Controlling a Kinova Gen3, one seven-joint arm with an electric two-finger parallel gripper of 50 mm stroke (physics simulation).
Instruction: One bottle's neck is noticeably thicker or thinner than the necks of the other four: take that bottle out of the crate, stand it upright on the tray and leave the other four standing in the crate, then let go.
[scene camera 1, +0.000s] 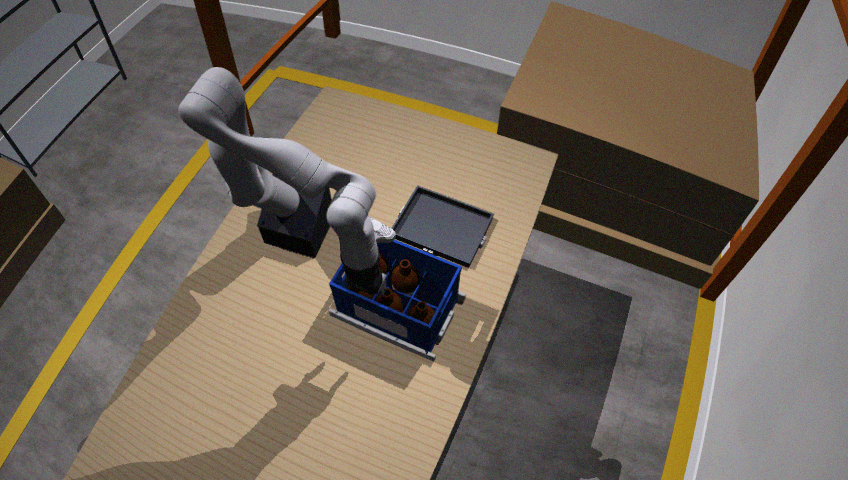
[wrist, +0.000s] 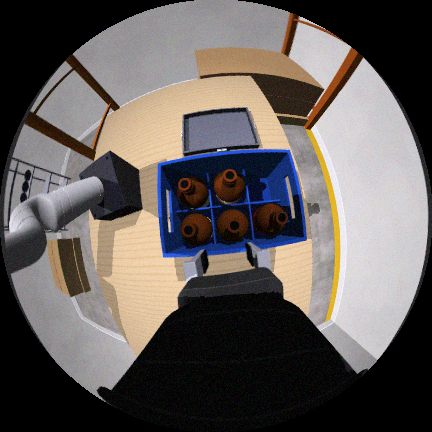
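Pixels of known places: gripper, fingertip midpoint: (scene camera 1: 371, 287) (wrist: 226, 254); arm's base, origin of the base link: (scene camera 1: 284, 201) (wrist: 94, 190).
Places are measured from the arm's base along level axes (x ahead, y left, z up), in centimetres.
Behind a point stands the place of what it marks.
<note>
The blue crate (scene camera 1: 428, 336) {x 54.5, y -17.9, z -1.3 cm} (wrist: 272, 162) {x 52.0, y -0.1, z -1.2 cm} holds several brown bottles, all upright in separate compartments. In the wrist view, the row by the tray has a left bottle (wrist: 193, 194) {x 33.4, y -6.5, z -0.7 cm} and a middle bottle (wrist: 229, 187) {x 41.1, y -5.8, z -0.6 cm}; its right compartment is empty. The other row has a left bottle (wrist: 197, 229) {x 34.0, y -13.9, z 0.9 cm}, a middle bottle (wrist: 233, 225) {x 40.9, y -13.7, z 3.0 cm} and a right bottle (wrist: 270, 219) {x 48.7, y -13.3, z 0.5 cm}. I cannot tell clearly which neck differs. The dark tray (scene camera 1: 443, 226) {x 40.7, y 20.6, z -12.8 cm} (wrist: 220, 131) {x 41.1, y 18.8, z -12.8 cm} is empty. My gripper (wrist: 226, 254) {x 39.3, y -17.3, z 10.1 cm} is open and empty, above the crate's side away from the tray; the arm largely hides its fingers in the scene view.
The tray lies beside the crate on the wooden table (scene camera 1: 238, 356) {x 9.3, y -43.1, z -13.3 cm} (wrist: 150, 120) {x 11.8, y 34.0, z -13.3 cm}. Pale rails (scene camera 1: 380, 336) {x 41.3, y -19.4, z -11.7 cm} run along the crate's base. The black arm base (scene camera 1: 291, 231) {x 5.8, y -6.0, z -3.7 cm} (wrist: 117, 187) {x 10.7, y -1.0, z -1.4 cm} stands left of the crate. Large brown boxes (scene camera 1: 630, 95) (wrist: 240, 61) stand beyond the table.
</note>
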